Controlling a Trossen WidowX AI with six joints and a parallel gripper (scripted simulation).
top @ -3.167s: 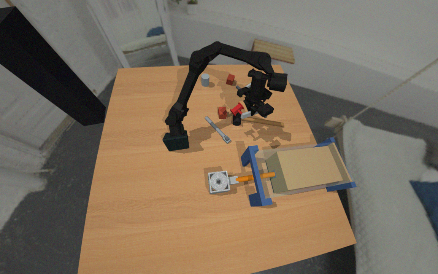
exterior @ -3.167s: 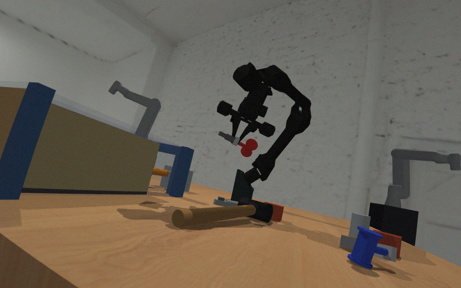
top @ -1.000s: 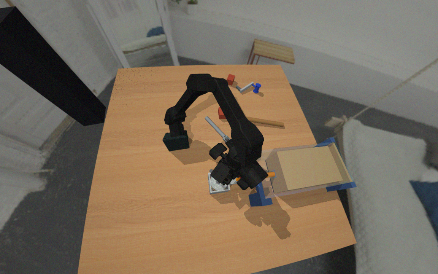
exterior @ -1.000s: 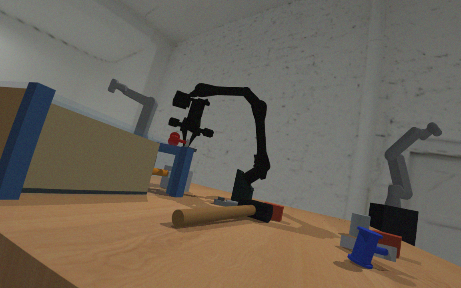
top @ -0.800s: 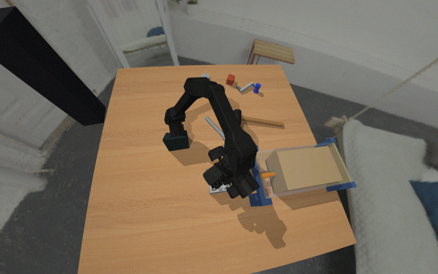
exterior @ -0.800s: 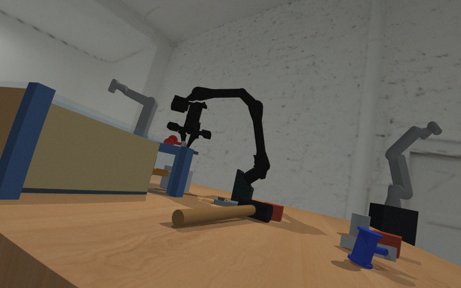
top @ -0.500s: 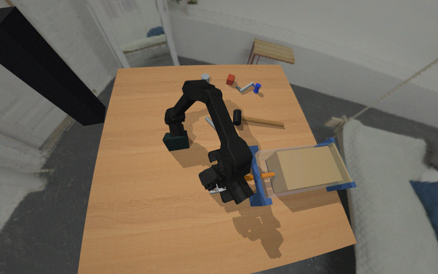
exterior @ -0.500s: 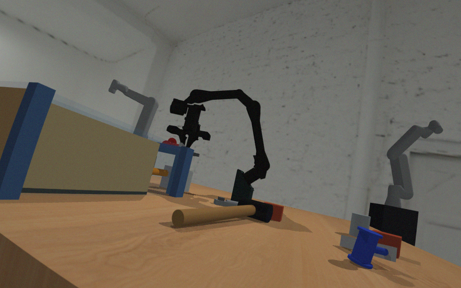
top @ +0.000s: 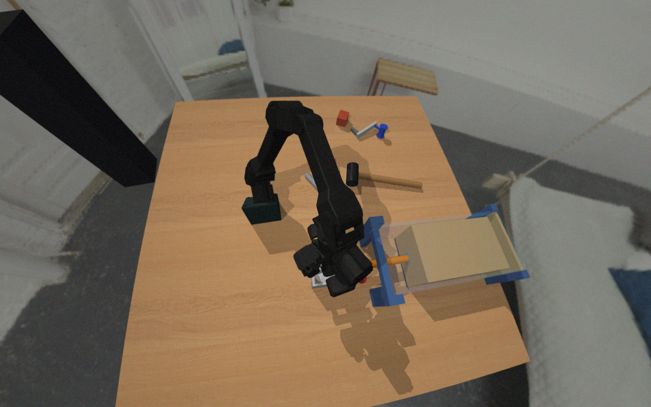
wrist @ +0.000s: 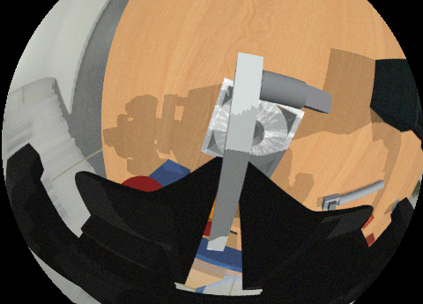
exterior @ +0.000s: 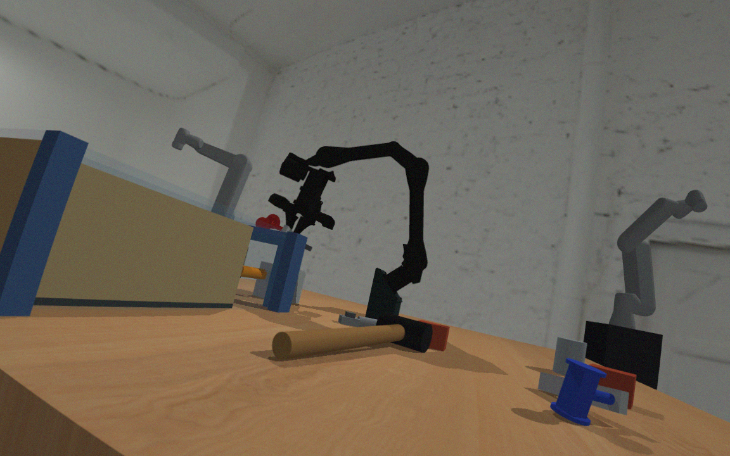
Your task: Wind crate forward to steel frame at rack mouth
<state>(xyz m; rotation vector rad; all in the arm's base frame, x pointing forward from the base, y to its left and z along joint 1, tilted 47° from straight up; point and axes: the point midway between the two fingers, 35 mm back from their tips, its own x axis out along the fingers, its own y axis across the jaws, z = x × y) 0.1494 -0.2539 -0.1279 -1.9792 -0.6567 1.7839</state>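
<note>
The red knob lies 50 mm ahead of my gripper tip, 30 mm to the right of it and 20 mm above it. The rest, counted from my gripper tip: winch: 130 mm below, 20 mm behind; red-knobbed winch handle: 10 mm to the right, 10 mm ahead, 10 mm above; blue steel frame: 160 mm ahead, 60 mm below, 10 mm to the right.
</note>
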